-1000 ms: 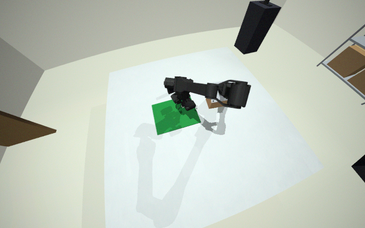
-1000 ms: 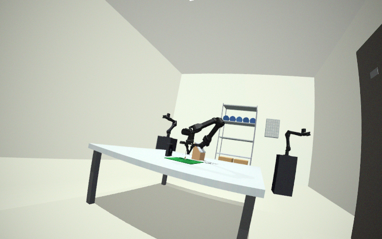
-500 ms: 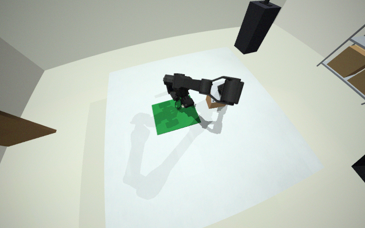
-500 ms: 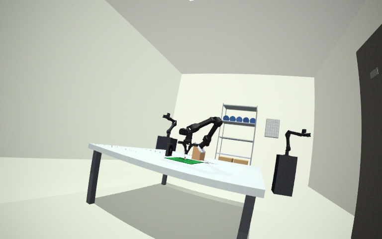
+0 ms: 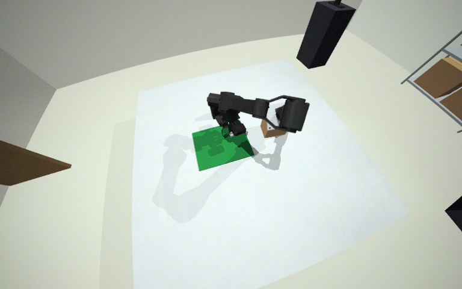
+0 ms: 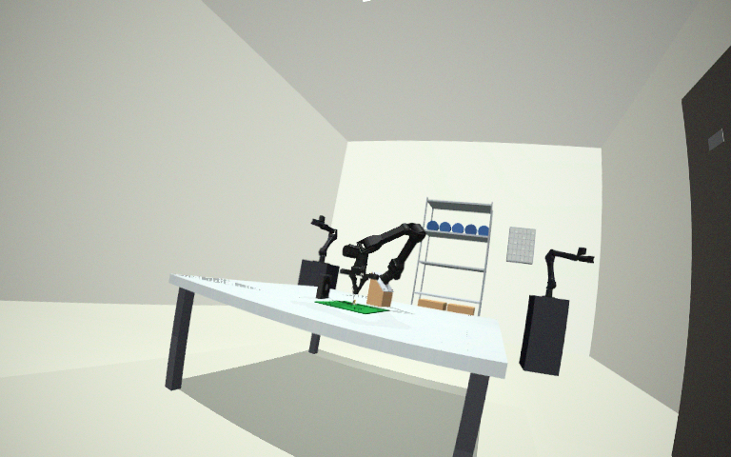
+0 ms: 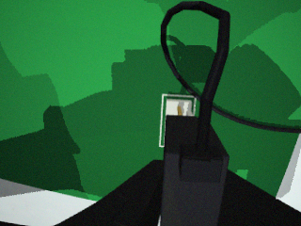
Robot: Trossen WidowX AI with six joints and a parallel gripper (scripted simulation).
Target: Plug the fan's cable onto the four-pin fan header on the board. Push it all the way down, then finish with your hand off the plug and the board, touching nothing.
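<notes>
Right now my gripper tip is 8 cm short of the green board, 3 cm to the right of it and 8 cm above it. Also, from my gripper tip: black plug (1 cm ahead, 1 cm above); black fan (2 cm ahead, 16 cm to the right, 1 cm below).
</notes>
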